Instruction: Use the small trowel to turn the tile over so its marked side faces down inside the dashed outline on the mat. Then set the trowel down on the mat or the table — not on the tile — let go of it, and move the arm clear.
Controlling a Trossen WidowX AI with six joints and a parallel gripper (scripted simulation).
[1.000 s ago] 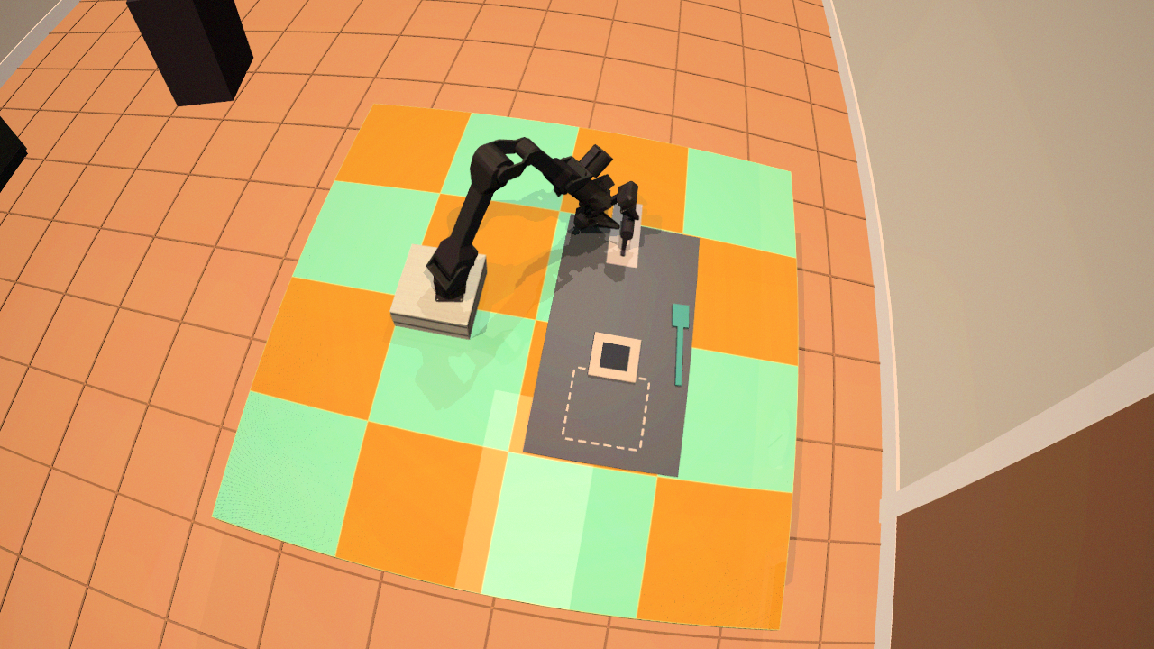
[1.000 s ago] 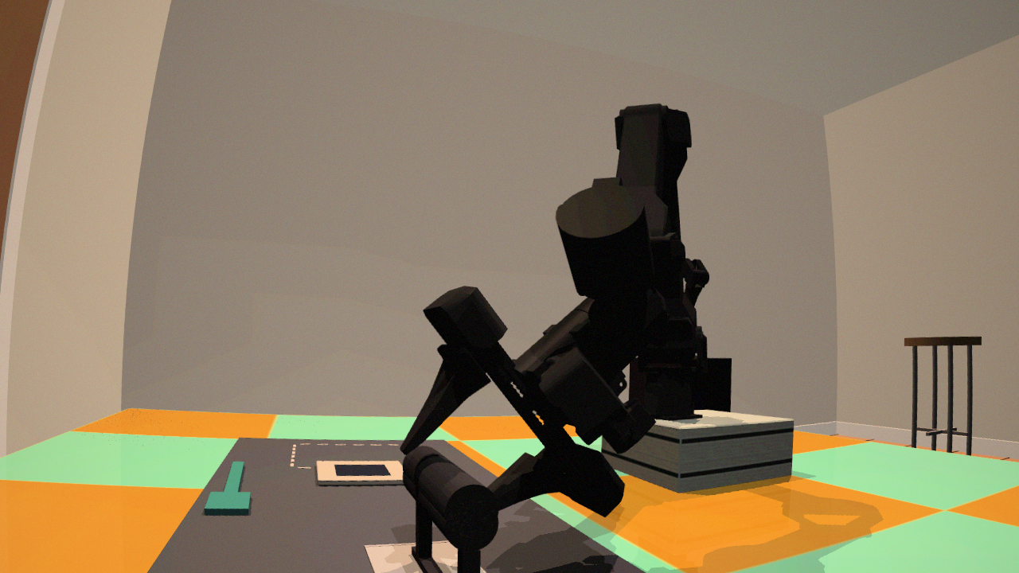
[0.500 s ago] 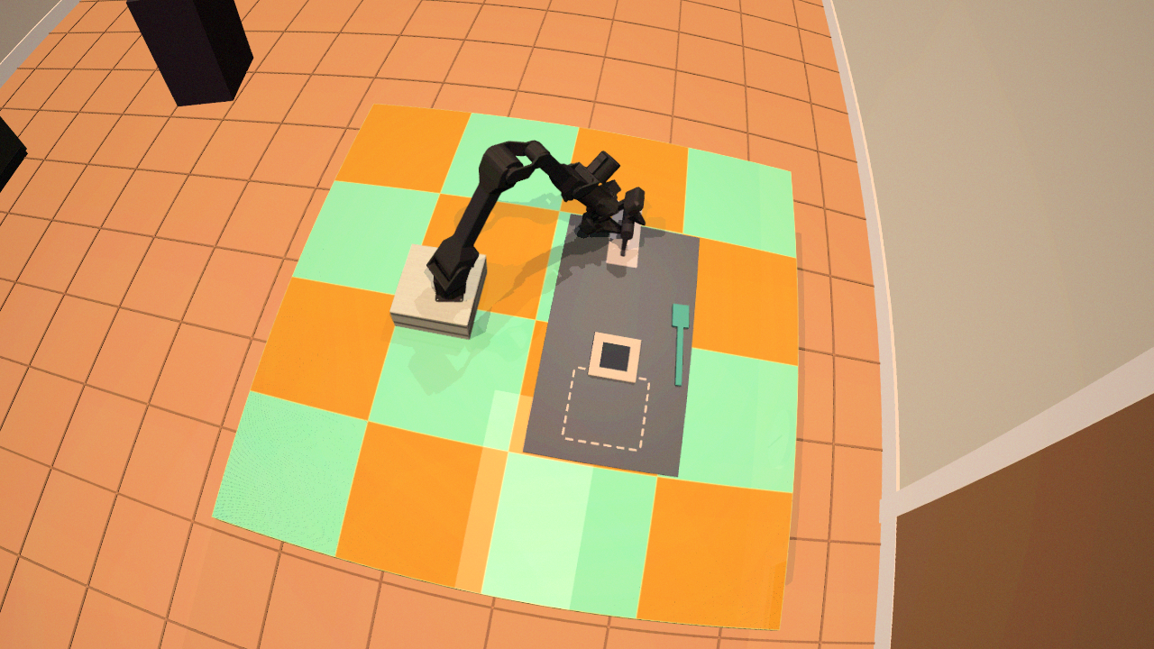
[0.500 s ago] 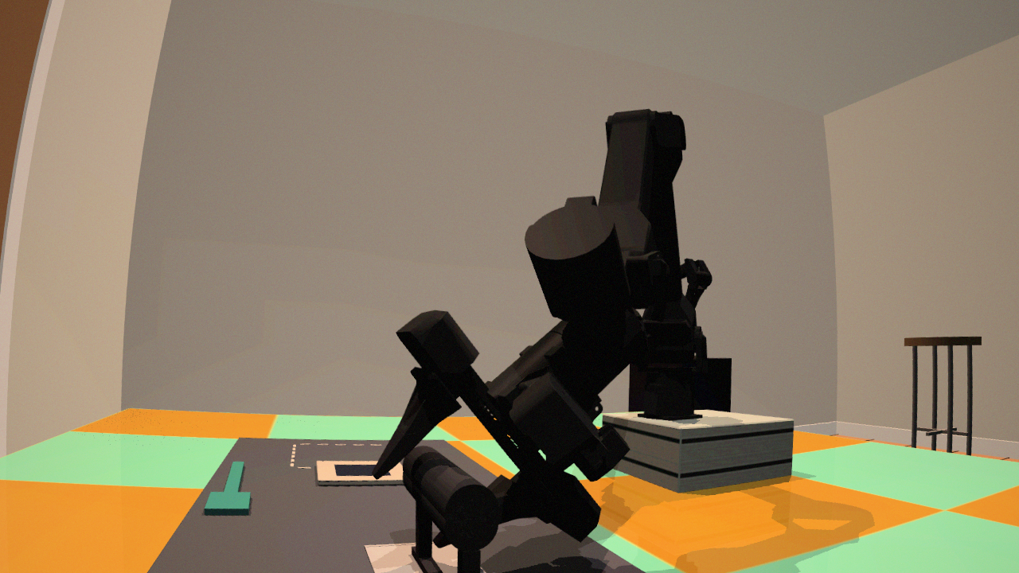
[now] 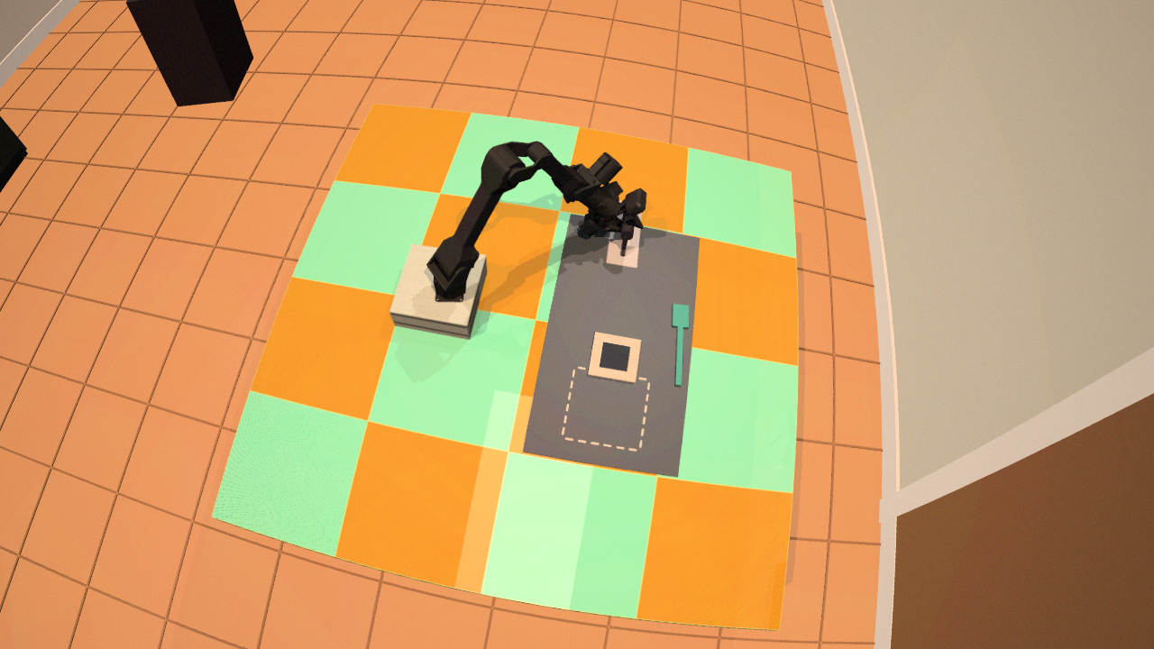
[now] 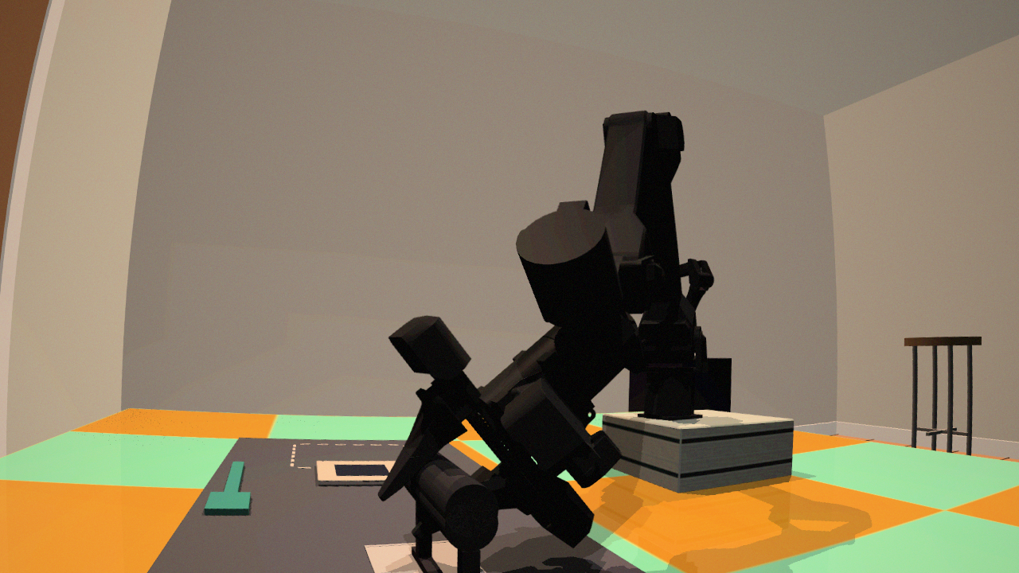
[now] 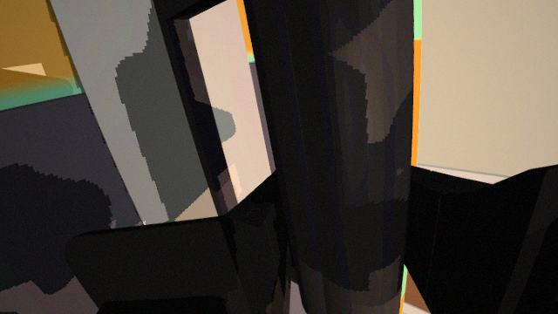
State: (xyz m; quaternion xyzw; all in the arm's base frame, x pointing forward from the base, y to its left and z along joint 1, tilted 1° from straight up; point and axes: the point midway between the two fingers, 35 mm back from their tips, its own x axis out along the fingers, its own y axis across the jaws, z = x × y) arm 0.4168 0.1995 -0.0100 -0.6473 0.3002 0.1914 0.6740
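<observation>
My gripper tip is 270 mm to the left of the grey mat, 70 mm above it and 50 mm past it. The rest, counted from my gripper tip: small trowel 30 mm behind, 10 mm below; then pale tile 330 mm to the right, 70 mm behind, 40 mm below; then green trowel-like tool 270 mm to the right, 90 mm ahead, 40 mm below.
</observation>
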